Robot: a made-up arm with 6 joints. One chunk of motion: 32 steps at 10 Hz.
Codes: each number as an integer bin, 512 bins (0 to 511) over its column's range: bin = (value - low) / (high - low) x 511, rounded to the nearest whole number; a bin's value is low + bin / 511 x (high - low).
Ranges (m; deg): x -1.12..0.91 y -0.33..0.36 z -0.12..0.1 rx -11..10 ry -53..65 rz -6..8
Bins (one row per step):
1: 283 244 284 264 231 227
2: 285 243 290 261 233 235
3: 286 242 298 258 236 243
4: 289 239 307 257 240 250
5: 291 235 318 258 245 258
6: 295 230 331 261 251 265
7: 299 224 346 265 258 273
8: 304 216 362 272 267 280
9: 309 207 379 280 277 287
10: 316 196 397 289 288 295
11: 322 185 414 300 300 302
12: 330 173 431 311 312 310
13: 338 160 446 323 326 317
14: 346 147 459 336 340 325
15: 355 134 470 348 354 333
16: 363 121 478 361 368 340
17: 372 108 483 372 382 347
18: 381 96 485 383 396 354
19: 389 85 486 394 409 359
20: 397 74 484 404 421 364
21: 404 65 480 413 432 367
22: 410 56 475 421 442 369
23: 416 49 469 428 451 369
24: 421 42 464 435 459 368
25: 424 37 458 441 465 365
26: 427 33 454 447 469 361
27: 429 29 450 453 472 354
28: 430 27 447 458 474 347
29: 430 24 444 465 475 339
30: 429 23 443 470 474 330
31: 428 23 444 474 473 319
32: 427 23 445 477 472 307
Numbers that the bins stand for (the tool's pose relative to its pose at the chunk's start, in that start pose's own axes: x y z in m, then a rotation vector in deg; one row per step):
1: 0.0042 -0.0005 0.0023 -0.15 0.34 0.22
2: 0.0122 -0.0019 0.0049 -0.27 0.80 0.44
3: 0.0162 -0.0032 0.0083 -0.40 1.50 0.66
4: 0.0281 -0.0073 0.0122 -0.44 2.42 0.85
5: 0.0360 -0.0127 0.0169 -0.40 3.58 1.07
6: 0.0519 -0.0194 0.0225 -0.27 4.96 1.26
7: 0.0678 -0.0275 0.0290 -0.11 6.58 1.48
8: 0.0877 -0.0383 0.0359 0.18 8.66 1.67
9: 0.1075 -0.0505 0.0432 0.51 10.96 1.86
10: 0.1353 -0.0653 0.0509 0.88 13.50 2.08
11: 0.1592 -0.0802 0.0582 1.33 16.28 2.27
12: 0.1910 -0.0964 0.0656 1.78 19.05 2.49
13: 0.2227 -0.1140 0.0720 2.27 22.28 2.68
14: 0.2545 -0.1315 0.0776 2.81 25.51 2.90
15: 0.2903 -0.1491 0.0823 3.30 28.75 3.12
16: 0.3221 -0.1666 0.0858 3.84 31.98 3.32
17: 0.3578 -0.1842 0.0879 4.29 35.21 3.51
18: 0.3936 -0.2004 0.0888 4.74 38.44 3.70
19: 0.4253 -0.2152 0.0892 5.19 41.45 3.84
20: 0.4571 -0.2301 0.0884 5.60 44.22 3.97
21: 0.4849 -0.2422 0.0867 5.97 46.76 4.05
22: 0.5088 -0.2544 0.0845 6.30 49.07 4.11
23: 0.5326 -0.2638 0.0819 6.59 51.14 4.11
24: 0.5525 -0.2733 0.0798 6.88 52.99 4.08
25: 0.5644 -0.2800 0.0772 7.12 54.38 4.00
26: 0.5763 -0.2854 0.0755 7.37 55.30 3.89
27: 0.5842 -0.2908 0.0737 7.62 55.99 3.70
28: 0.5882 -0.2935 0.0724 7.82 56.46 3.51
29: 0.5882 -0.2976 0.0712 8.11 56.69 3.29
30: 0.5842 -0.2989 0.0707 8.32 56.46 3.04
31: 0.5803 -0.2989 0.0712 8.48 56.23 2.74
32: 0.5763 -0.2989 0.0716 8.60 55.99 2.41

